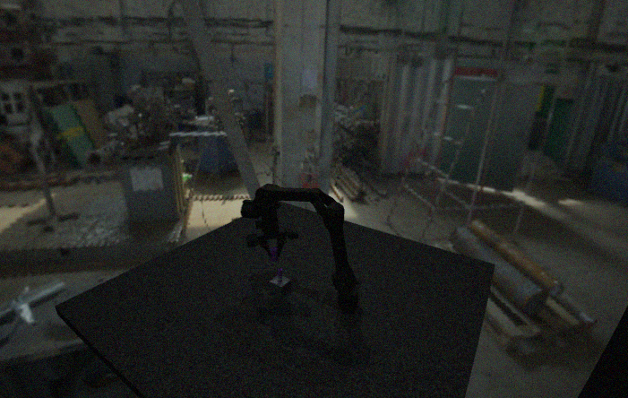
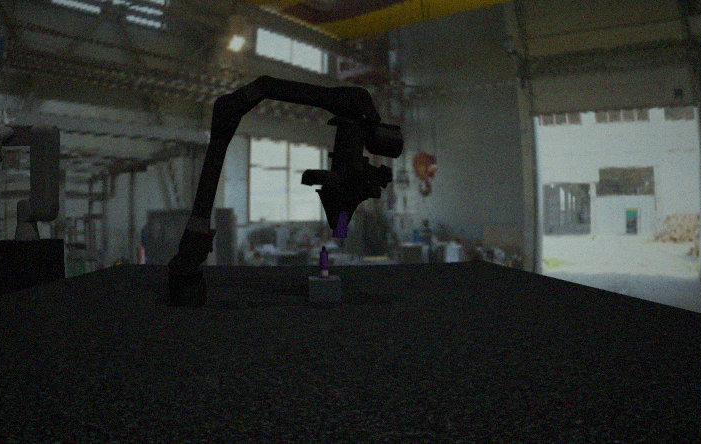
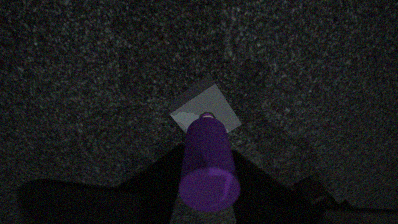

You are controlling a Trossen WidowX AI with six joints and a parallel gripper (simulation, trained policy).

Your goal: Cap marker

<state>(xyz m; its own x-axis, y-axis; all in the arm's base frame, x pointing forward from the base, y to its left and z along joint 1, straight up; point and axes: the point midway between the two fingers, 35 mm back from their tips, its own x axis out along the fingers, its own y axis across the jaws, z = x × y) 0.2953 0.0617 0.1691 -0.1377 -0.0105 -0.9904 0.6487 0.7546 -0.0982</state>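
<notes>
Now: gripper tip 30 mm past the purple marker and 50 mm above it. Round my gripper tip: purple cap 10 mm above; then grey holder block 30 mm behind, 110 mm below.
</notes>
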